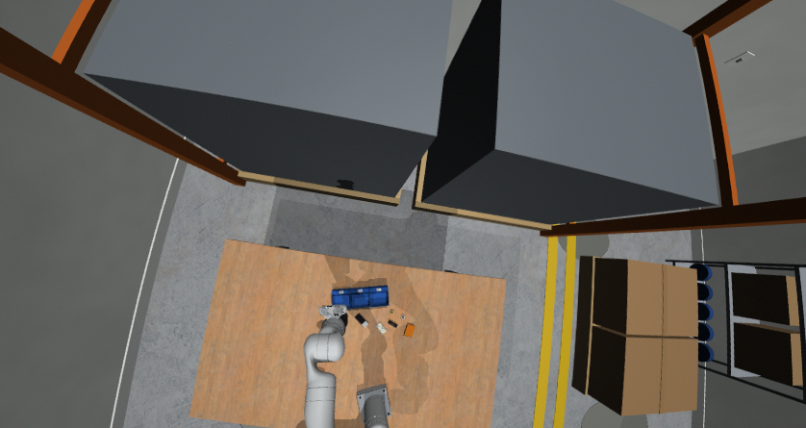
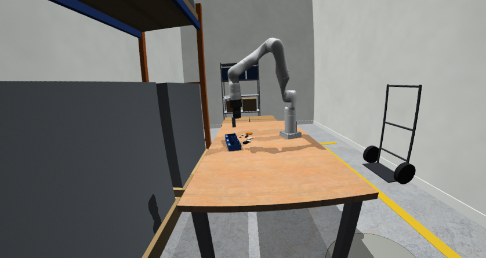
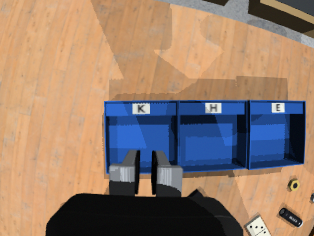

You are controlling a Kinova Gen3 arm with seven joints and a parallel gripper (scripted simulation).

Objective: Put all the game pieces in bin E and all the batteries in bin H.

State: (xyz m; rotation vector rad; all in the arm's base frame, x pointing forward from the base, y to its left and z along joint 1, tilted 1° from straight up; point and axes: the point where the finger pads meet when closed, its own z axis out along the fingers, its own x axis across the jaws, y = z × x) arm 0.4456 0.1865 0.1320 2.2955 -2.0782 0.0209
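The white domino is 120 mm behind my hand, 190 mm to the right of it and 160 mm below it. Also, from my hand: brass nut: 40 mm behind, 230 mm to the right, 160 mm below; then blue three-part bin: 20 mm ahead, 80 mm to the right, 150 mm below; then dark cylindrical battery: 90 mm behind, 240 mm to the right, 160 mm below.
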